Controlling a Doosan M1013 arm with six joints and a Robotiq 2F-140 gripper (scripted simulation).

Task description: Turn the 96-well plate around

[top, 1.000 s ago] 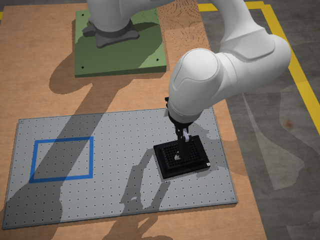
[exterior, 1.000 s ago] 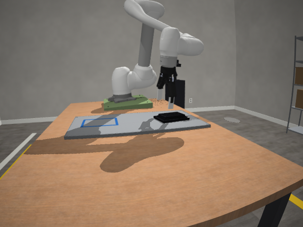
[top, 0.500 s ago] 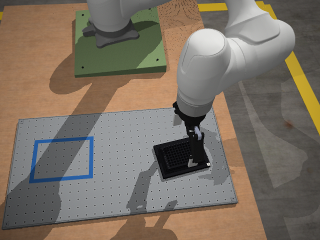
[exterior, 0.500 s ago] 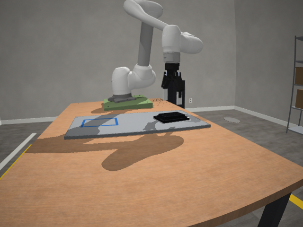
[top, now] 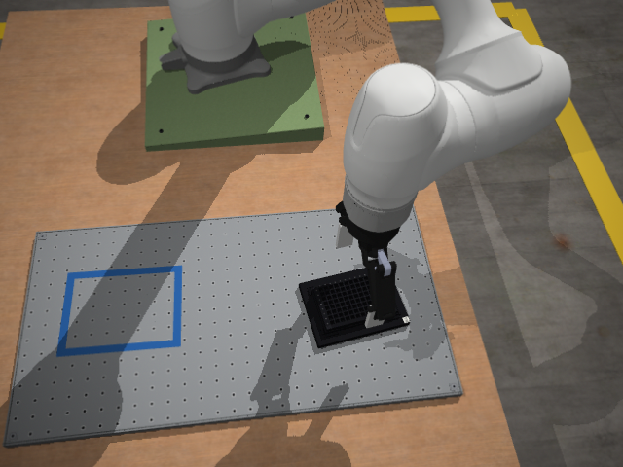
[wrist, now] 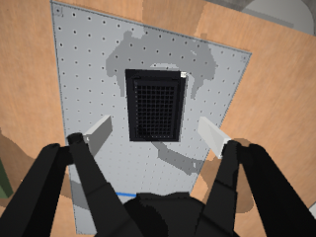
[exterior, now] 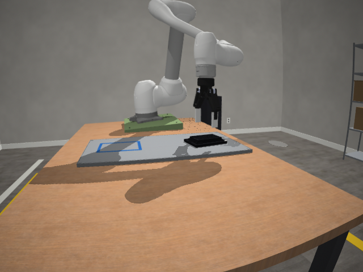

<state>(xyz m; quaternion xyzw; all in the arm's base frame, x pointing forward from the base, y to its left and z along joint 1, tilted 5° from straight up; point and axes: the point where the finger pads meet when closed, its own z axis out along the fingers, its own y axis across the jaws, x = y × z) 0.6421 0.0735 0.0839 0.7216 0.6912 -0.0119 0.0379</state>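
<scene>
Right now my hand is 70 mm above the black 96-well plate. Round my hand: black plate nest N1: 90 mm below; then white A1 mark: 60 mm ahead, 70 mm to the left, 80 mm below.
</scene>
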